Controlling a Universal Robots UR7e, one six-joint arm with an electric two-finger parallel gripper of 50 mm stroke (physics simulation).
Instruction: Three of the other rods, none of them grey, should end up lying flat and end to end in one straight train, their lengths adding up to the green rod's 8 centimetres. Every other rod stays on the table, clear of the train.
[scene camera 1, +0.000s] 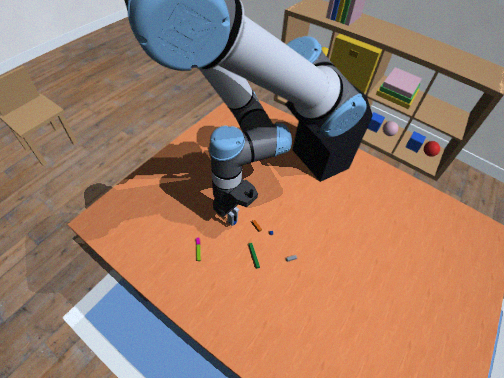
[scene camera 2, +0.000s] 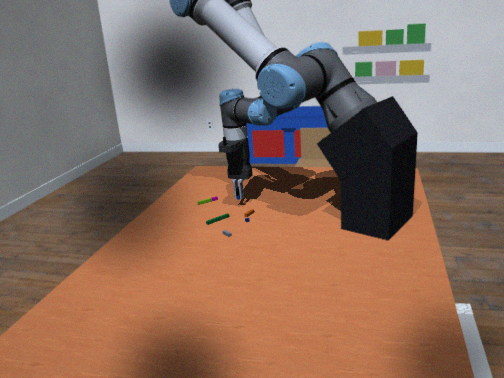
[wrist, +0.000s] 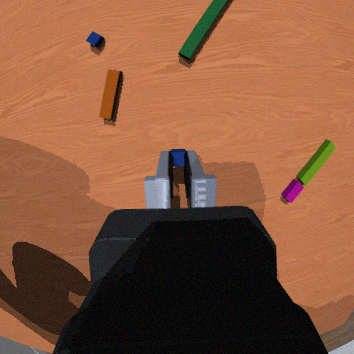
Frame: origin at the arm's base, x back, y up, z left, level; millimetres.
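Where they show: gripper, fingertip midpoint: (scene camera 1: 232, 221) (scene camera 2: 239, 197) (wrist: 177, 164); arm's base, link origin: (scene camera 2: 355, 119).
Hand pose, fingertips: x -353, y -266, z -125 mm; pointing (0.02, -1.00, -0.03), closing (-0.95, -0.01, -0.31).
Each offset is from my fingertips to the top centre of the thing. Level surfaces: height alone.
My gripper (scene camera 1: 233, 218) (scene camera 2: 239, 194) (wrist: 177, 164) is shut on a small blue cube-like rod {dx -2, dy +9, dz +6 mm} (wrist: 178, 157). The held rod is low, at or near the table. A magenta rod {dx -94, dy -21, dz -68 mm} (scene camera 1: 198, 241) (scene camera 2: 215, 198) (wrist: 292, 191) and a lime rod {dx -126, dy -21, dz -48 mm} (scene camera 1: 198, 252) (scene camera 2: 204, 201) (wrist: 316, 162) lie flat end to end in one line, to the right of the gripper in the wrist view. The green rod {dx -62, dy -21, dz +102 mm} (scene camera 1: 254, 255) (scene camera 2: 218, 219) (wrist: 204, 29) lies apart from them. An orange rod {dx +34, dy -21, dz +69 mm} (scene camera 1: 256, 225) (scene camera 2: 249, 213) (wrist: 111, 94) lies near a second blue rod {dx +31, dy -21, dz +120 mm} (scene camera 1: 271, 232) (scene camera 2: 247, 220) (wrist: 94, 38).
A grey rod {dx -23, dy -21, dz +207 mm} (scene camera 1: 291, 258) (scene camera 2: 227, 233) lies beyond the green rod, away from the gripper. The robot's black base block (scene camera 1: 325, 145) (scene camera 2: 380, 175) stands on the orange table {dy -31 mm} (scene camera 1: 380, 280) (scene camera 2: 280, 300). A wooden shelf unit (scene camera 1: 430, 48) stands behind the table.
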